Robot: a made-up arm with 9 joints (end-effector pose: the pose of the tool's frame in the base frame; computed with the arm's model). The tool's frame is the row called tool. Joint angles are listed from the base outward.
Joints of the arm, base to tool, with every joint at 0 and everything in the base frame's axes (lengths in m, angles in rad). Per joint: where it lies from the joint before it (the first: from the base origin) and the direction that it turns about. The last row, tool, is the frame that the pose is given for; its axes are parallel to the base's.
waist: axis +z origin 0 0 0.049
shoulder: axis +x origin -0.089 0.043 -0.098
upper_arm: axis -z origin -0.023 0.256 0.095
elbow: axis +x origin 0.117 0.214 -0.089
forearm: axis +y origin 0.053 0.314 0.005
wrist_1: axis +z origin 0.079 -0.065 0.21
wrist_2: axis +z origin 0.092 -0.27 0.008
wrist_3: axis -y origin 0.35 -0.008 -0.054
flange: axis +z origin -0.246 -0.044 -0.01
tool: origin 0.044 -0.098 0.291
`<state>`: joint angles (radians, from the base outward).
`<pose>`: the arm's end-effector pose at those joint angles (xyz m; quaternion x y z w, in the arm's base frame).
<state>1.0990 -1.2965 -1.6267 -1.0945 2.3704 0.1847 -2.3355 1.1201 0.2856</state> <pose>-0.1487 -0.1778 -0.5038 0.4309 0.6542 0.2190 0.5817</pose>
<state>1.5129 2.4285 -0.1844 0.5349 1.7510 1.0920 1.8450 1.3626 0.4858</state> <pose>0.5907 -0.1014 0.6652 -0.1448 -0.1207 0.7674 0.6129</pose>
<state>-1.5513 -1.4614 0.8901 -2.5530 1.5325 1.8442 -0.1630 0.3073 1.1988</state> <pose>-0.0352 0.0790 0.4002 0.0406 0.4470 -0.8691 0.2079</pose>
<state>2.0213 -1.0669 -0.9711 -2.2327 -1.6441 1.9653 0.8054 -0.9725 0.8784</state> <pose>0.3588 0.2074 -0.1246 -0.0083 -0.2258 -0.9739 0.0229</pose>
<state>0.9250 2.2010 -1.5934 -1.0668 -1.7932 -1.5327 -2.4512 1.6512 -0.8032</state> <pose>-0.2044 -0.3503 0.6147 0.0680 0.9008 -0.3252 0.2797</pose>
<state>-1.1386 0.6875 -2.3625 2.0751 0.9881 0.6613 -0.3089 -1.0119 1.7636</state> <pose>-0.2399 1.1157 0.6949 -0.2706 -0.3219 -0.4901 0.7635</pose>
